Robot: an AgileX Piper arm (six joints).
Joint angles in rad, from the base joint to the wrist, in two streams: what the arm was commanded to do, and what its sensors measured. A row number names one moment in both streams.
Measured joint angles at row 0:
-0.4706, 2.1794, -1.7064, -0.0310, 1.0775, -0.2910
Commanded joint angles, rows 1 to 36:
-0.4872, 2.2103, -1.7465, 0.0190, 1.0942, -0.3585
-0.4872, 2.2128, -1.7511, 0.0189, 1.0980, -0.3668
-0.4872, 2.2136, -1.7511, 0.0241, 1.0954, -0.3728
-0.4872, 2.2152, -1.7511, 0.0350, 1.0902, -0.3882
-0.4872, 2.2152, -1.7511, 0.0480, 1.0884, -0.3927
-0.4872, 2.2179, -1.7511, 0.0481, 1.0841, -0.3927
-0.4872, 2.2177, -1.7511, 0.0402, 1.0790, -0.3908
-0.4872, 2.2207, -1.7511, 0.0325, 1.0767, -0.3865
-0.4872, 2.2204, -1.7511, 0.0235, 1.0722, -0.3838
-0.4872, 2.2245, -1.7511, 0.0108, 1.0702, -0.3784
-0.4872, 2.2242, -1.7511, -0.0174, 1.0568, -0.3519
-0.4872, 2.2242, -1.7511, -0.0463, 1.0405, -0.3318
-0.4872, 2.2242, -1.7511, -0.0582, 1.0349, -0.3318
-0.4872, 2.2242, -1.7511, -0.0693, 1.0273, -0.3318
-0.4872, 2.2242, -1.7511, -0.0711, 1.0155, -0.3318
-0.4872, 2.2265, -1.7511, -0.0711, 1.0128, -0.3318
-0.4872, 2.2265, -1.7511, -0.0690, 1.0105, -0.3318
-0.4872, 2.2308, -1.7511, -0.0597, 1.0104, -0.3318
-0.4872, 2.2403, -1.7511, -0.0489, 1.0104, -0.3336
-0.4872, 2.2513, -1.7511, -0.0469, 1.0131, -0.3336
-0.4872, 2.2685, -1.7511, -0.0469, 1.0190, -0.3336
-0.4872, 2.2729, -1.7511, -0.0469, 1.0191, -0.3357
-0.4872, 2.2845, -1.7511, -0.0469, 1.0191, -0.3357
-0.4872, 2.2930, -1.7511, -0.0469, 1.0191, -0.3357
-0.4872, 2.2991, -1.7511, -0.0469, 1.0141, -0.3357
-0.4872, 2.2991, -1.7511, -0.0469, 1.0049, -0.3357
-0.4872, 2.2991, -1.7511, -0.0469, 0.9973, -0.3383
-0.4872, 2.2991, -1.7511, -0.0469, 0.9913, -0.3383
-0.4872, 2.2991, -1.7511, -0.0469, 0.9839, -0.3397
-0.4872, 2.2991, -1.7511, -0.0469, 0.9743, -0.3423
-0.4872, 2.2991, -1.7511, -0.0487, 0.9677, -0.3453
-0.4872, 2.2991, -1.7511, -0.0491, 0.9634, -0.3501
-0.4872, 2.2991, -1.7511, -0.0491, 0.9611, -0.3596
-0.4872, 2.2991, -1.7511, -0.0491, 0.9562, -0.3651
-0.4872, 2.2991, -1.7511, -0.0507, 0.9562, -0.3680
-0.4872, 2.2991, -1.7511, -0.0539, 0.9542, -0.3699
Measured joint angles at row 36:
-0.4824, 2.3042, -1.7452, -0.0404, 0.9995, -0.3555
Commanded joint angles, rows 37 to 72:
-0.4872, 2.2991, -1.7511, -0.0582, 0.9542, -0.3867
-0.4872, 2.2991, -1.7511, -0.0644, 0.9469, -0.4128
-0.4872, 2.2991, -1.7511, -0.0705, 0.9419, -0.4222
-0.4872, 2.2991, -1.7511, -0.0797, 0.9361, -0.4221
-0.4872, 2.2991, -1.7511, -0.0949, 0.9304, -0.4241
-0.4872, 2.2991, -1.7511, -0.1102, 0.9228, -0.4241
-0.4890, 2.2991, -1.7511, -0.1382, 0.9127, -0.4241
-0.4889, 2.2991, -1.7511, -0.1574, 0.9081, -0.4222
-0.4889, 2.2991, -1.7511, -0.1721, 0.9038, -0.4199
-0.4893, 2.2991, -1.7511, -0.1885, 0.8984, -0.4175
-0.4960, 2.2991, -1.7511, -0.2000, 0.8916, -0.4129
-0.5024, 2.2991, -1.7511, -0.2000, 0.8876, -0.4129
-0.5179, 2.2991, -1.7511, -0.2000, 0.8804, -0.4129
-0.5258, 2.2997, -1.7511, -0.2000, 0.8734, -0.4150
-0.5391, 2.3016, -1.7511, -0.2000, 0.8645, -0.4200
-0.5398, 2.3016, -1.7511, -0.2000, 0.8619, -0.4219
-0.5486, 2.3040, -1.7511, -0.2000, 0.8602, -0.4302
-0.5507, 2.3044, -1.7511, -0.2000, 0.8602, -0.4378
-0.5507, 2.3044, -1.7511, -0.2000, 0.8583, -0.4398
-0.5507, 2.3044, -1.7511, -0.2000, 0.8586, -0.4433
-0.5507, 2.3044, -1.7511, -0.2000, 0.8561, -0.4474
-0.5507, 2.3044, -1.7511, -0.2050, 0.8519, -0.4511
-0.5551, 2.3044, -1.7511, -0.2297, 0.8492, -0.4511
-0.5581, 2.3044, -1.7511, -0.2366, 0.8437, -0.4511
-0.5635, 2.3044, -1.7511, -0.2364, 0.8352, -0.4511
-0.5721, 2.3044, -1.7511, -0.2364, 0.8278, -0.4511
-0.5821, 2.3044, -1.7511, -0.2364, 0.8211, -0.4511
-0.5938, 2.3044, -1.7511, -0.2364, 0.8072, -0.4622
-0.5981, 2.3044, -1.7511, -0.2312, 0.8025, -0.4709
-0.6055, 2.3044, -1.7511, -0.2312, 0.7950, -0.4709
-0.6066, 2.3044, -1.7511, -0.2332, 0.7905, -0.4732
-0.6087, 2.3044, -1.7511, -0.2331, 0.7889, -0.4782
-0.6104, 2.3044, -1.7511, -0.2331, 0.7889, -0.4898
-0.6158, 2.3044, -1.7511, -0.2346, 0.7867, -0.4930
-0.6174, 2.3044, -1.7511, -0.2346, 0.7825, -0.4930
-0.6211, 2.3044, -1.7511, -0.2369, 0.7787, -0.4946
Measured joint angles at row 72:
-0.6040, 2.3156, -1.7452, -0.1925, 0.8237, -0.4594
